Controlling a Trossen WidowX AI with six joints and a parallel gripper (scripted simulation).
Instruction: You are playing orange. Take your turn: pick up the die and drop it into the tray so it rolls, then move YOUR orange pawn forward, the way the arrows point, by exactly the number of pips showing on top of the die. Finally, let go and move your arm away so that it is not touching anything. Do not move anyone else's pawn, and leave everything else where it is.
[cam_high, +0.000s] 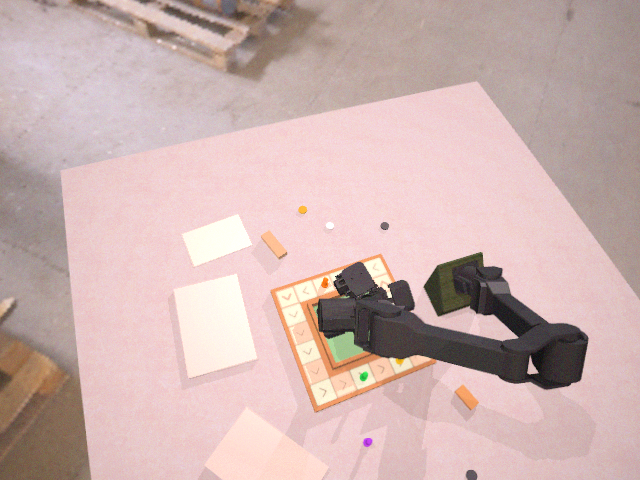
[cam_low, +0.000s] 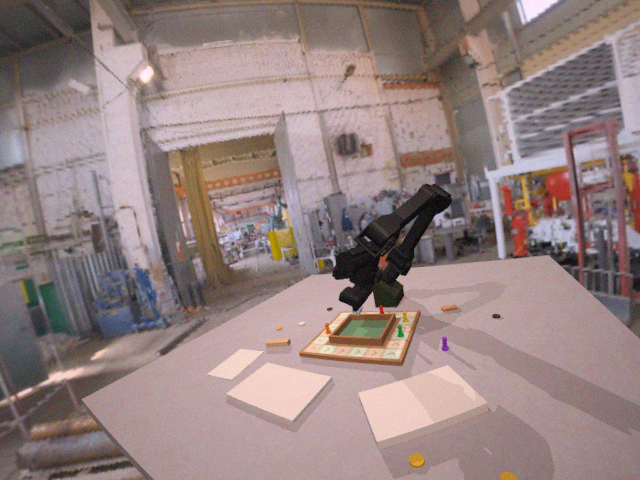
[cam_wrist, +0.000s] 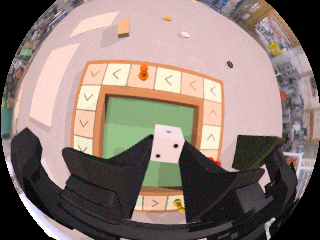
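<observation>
Right now my gripper tip is 3 cm short of the orange pawn, 9 cm to the left of it and 5 cm above it. Round my gripper tip: green tray 1 cm ahead, 2 cm to the left, 7 cm below; white die right at my gripper tip; red pawn 10 cm behind, 4 cm to the left, 5 cm below.
</observation>
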